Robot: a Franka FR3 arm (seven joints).
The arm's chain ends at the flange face. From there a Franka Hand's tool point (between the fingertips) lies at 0.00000 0.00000 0.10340 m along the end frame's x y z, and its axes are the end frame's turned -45 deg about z.
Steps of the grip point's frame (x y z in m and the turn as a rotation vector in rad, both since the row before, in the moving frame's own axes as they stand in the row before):
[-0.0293 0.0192 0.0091 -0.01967 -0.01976 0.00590]
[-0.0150 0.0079 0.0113 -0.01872 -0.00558 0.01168]
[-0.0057 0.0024 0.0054 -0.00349 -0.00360 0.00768]
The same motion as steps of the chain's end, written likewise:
[-0.0071 0.0314 0.0091 -0.02788 -0.00006 0.00590]
[-0.0060 0.0144 0.0113 -0.01718 0.00929 0.01168]
[-0.0023 0.0052 0.0054 -0.00501 -0.00008 0.00768]

